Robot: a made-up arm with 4 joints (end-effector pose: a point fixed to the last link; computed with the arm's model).
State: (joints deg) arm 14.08 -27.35 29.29 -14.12
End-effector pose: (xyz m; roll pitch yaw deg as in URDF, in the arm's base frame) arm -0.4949 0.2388 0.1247 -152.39 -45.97 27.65
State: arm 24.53 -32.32 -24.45 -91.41
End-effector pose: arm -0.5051 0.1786 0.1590 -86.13 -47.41 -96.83
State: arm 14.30 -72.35 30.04 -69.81
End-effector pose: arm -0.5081 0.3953 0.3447 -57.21 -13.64 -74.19
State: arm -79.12 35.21 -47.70 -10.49
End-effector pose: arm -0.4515 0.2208 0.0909 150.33 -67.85 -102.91
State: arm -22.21 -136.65 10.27 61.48
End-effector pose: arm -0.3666 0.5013 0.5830 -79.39 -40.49 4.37
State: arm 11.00 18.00 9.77 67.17
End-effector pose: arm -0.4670 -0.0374 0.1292 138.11 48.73 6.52
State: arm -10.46 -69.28 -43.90 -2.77
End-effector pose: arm -0.4022 0.4862 0.2227 -130.09 18.51 -47.61
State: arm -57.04 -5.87 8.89 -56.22
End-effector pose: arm -0.2604 0.2325 0.0401 -7.65 -87.30 147.42
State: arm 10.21 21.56 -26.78 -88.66
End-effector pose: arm -0.4198 -0.0497 0.1526 25.92 -64.26 148.39
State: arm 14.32 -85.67 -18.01 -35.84
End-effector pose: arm -0.5256 0.4172 0.3728 -105.09 7.41 -44.47
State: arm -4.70 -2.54 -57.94 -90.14
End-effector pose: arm -0.4557 0.0995 0.0969 -34.72 -67.22 158.84
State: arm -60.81 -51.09 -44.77 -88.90
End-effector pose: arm -0.1025 0.3657 0.0998 -91.65 -32.25 172.75
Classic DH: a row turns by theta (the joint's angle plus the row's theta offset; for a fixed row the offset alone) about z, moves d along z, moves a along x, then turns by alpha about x. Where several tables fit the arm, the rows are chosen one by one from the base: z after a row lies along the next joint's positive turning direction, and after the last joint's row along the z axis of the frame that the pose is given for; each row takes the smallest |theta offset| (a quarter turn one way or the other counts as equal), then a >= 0, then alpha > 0; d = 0 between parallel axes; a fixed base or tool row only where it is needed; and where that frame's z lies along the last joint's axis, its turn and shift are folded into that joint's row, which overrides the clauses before.
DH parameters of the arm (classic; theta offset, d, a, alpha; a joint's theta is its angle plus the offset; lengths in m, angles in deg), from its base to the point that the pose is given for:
base (fixed): -37.26 0.5297 -0.236 -16.44
joint 1: -53.89 -0.1095 -0.0306 99.86
joint 2: -12.83 0.3028 0.0214 -85.28
joint 3: -75.42 -0.3166 -0.0227 90.73
joint 4: -16.07 -0.0186 0.0095 98.34
tool (fixed): -173.93 0.0307 0 0

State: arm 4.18 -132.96 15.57 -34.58
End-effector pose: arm -0.4512 0.3922 0.6379 -52.44 24.08 -52.04
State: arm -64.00 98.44 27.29 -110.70
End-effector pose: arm -0.5482 0.1932 0.4080 109.63 -10.28 60.94
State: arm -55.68 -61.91 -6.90 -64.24
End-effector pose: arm -0.0714 0.4189 0.1651 -76.82 -27.47 -145.85
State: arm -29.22 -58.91 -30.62 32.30
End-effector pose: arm -0.2879 0.4830 0.1500 -131.83 16.70 -31.21
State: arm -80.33 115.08 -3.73 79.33
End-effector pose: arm -0.5100 0.3840 0.4822 77.63 -33.13 -141.56
